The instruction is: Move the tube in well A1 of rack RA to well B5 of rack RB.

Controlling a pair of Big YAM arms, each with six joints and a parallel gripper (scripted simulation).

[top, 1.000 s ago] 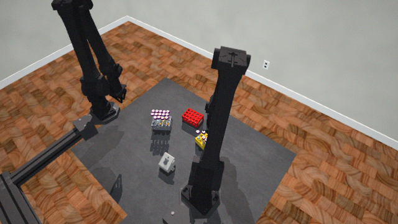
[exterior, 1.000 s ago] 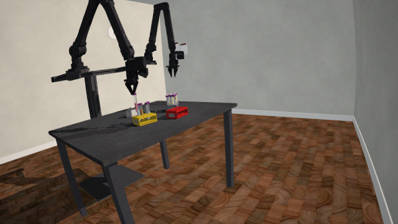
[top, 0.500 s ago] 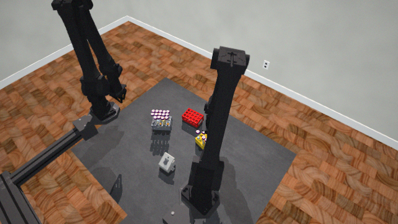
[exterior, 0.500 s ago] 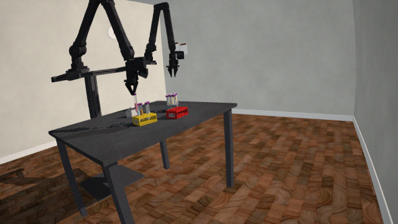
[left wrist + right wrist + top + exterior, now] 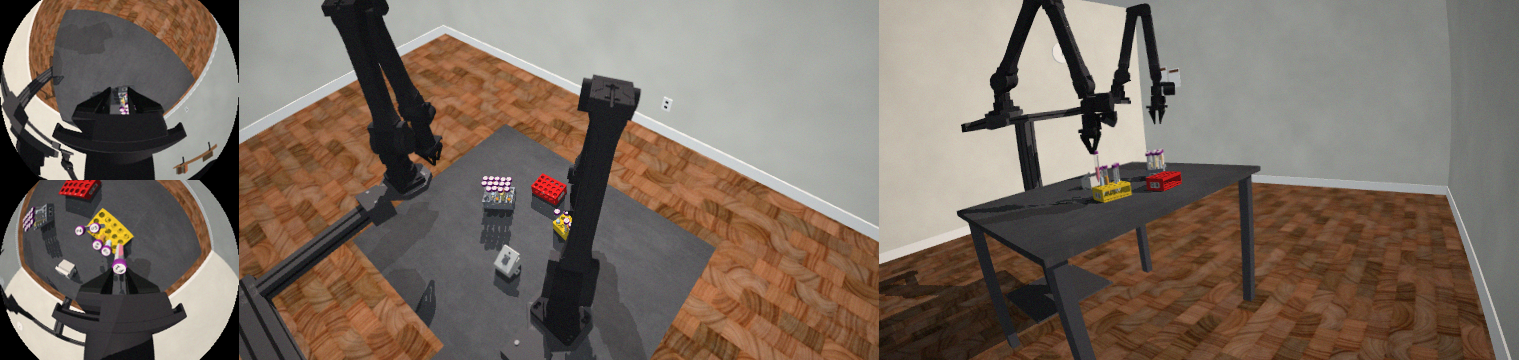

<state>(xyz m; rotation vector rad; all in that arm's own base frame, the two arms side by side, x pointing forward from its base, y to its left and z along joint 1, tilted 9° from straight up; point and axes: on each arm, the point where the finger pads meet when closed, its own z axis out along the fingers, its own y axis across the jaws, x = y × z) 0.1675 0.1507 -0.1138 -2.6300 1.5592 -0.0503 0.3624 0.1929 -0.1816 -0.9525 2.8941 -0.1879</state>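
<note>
My right gripper is now 20 mm short of the yellow rack, 50 mm to the right of it and 160 mm above it. The rest, counted from my right hand: red rack (110 mm ahead, 260 mm to the left, 160 mm below).
</note>
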